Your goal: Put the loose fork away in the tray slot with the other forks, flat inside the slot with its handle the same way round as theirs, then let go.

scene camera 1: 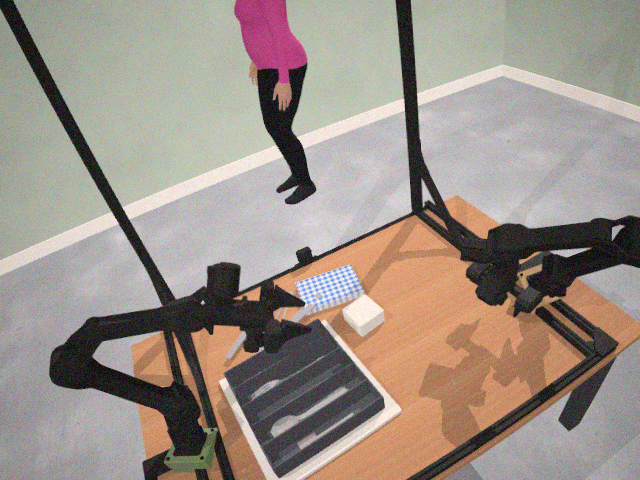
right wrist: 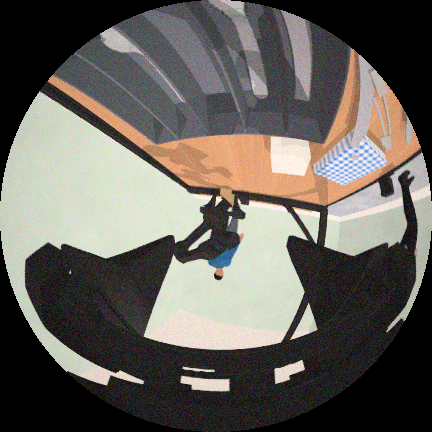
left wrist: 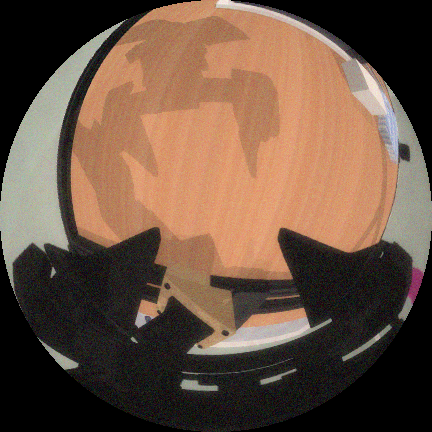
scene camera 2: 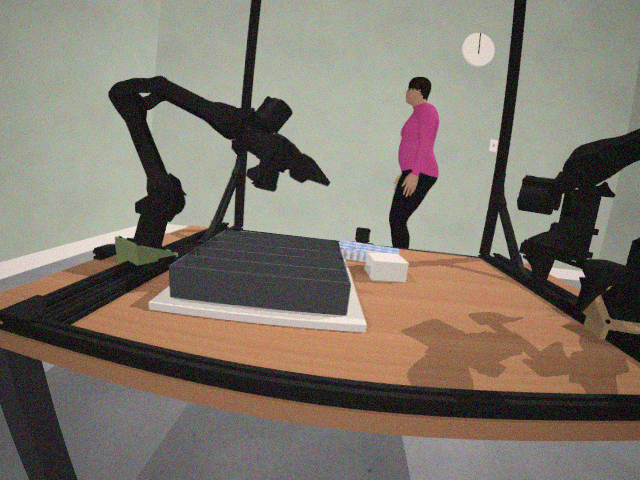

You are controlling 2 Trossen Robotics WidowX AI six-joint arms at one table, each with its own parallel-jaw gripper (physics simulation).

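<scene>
The dark tray (scene camera 1: 330, 445) (scene camera 2: 258, 289) (right wrist: 320, 125) has several slots holding grey cutlery. What looks like a fork (scene camera 1: 266, 387) lies in one, its handle toward the right in scene camera 1. Loose grey pieces lie behind the tray: a long one (scene camera 1: 299, 312) (right wrist: 365, 95) overlaps the checked block, another (scene camera 1: 236, 345) is farther left. I cannot tell which is the loose fork. My right gripper (scene camera 1: 306, 316) (scene camera 2: 328, 183) is open and empty, above the table beyond the tray's back edge. My left gripper (scene camera 1: 504, 307) (scene camera 2: 560, 295) (left wrist: 220, 233) is open and empty, high over the right side.
A white block (scene camera 1: 363, 315) (scene camera 2: 386, 267) (left wrist: 367, 92) (right wrist: 290, 156) stands beside the tray. A blue-checked block (scene camera 1: 330, 286) (scene camera 2: 369, 249) (left wrist: 389, 130) (right wrist: 350, 160) lies behind it. The tray rests on a white board (scene camera 1: 395, 410) (scene camera 2: 258, 320). Black frame posts rise at the table's edges.
</scene>
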